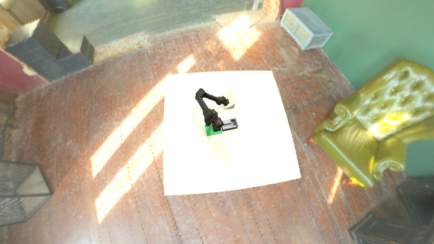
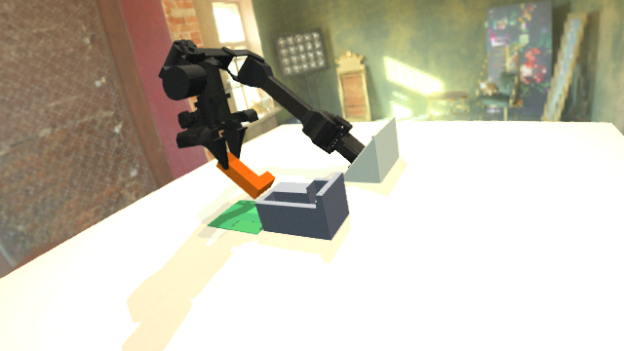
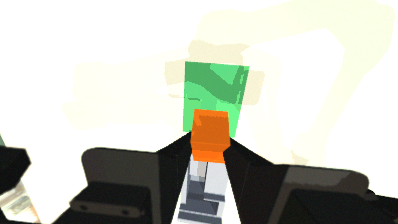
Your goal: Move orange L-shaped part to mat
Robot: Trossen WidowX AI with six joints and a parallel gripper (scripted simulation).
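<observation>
Now: gripper tip 14 cm above the green mat, 1 cm to the left of it and 1 cm past it. The rest, counted from my gripper tip: orange L-shaped part (3 cm to the left, 3 cm below, 1 cm behind).
</observation>
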